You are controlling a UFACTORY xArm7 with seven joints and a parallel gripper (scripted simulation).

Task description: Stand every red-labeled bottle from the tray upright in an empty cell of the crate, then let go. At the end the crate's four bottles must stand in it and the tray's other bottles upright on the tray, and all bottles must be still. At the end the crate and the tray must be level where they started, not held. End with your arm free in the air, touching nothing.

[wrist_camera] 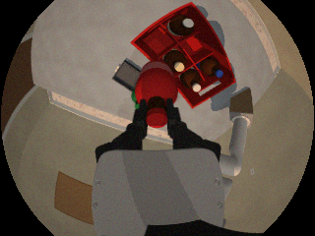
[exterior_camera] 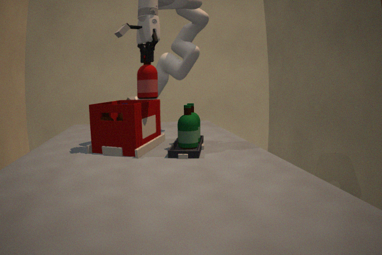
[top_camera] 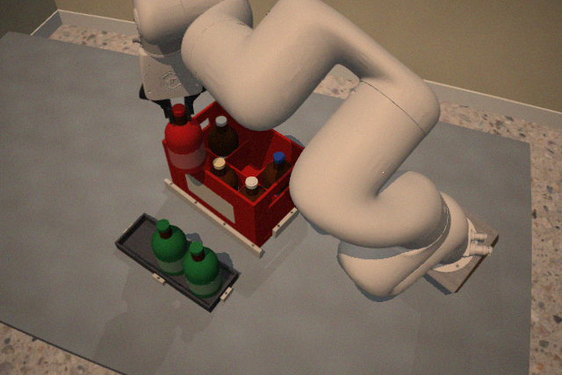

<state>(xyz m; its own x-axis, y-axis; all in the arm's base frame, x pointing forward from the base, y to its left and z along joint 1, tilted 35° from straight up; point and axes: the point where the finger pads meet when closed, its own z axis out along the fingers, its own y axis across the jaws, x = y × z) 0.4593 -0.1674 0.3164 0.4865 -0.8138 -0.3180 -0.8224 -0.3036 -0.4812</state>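
Right now the red-labeled bottle is 7 cm below my hand. The rest, counted from my hand: tray 32 cm below, 14 cm to the left, 1 cm behind; then crate 25 cm below, 8 cm to the right, 7 cm behind.
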